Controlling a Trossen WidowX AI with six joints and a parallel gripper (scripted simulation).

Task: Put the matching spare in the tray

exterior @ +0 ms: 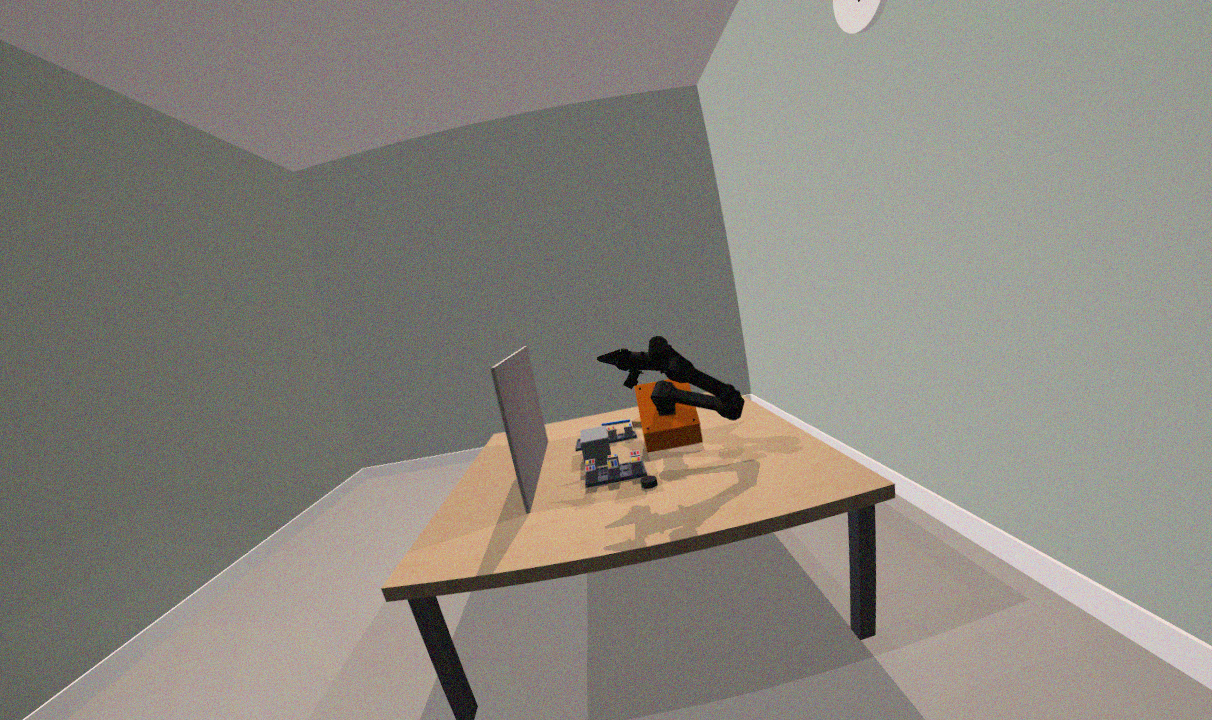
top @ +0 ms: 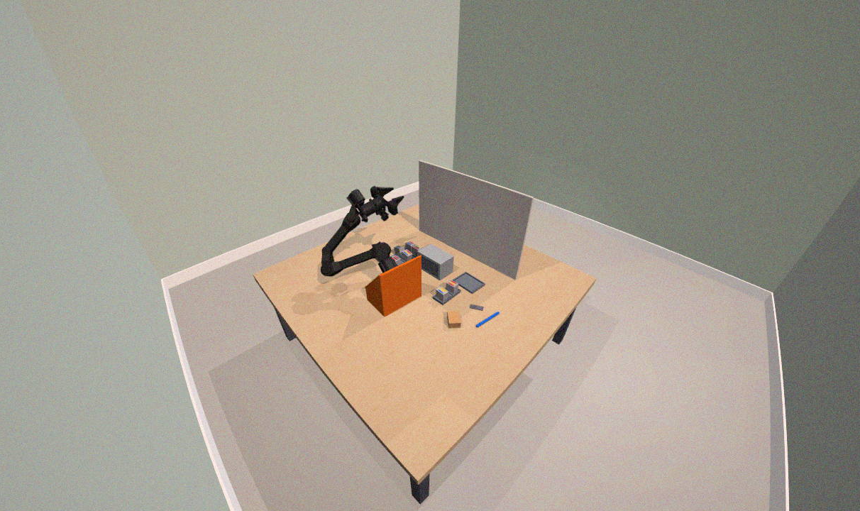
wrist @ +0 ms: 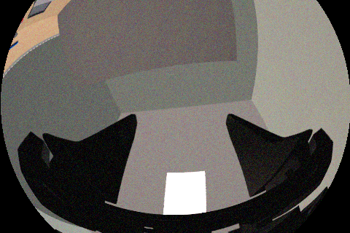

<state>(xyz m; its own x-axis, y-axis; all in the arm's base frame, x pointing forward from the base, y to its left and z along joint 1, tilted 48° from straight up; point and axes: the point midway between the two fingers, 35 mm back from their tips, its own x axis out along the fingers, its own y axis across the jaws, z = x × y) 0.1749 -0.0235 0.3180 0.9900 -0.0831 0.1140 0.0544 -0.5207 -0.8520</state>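
The grey spare lies 50 mm ahead of my gripper tip, 360 mm to the right of it and 350 mm below it. The rest, counted from my gripper tip: brown block 70 mm behind, 510 mm to the right, 380 mm below; grey upright panel 320 mm ahead, 140 mm to the right, 170 mm below; mounted grey unit 90 mm ahead, 160 mm to the right, 340 mm below.
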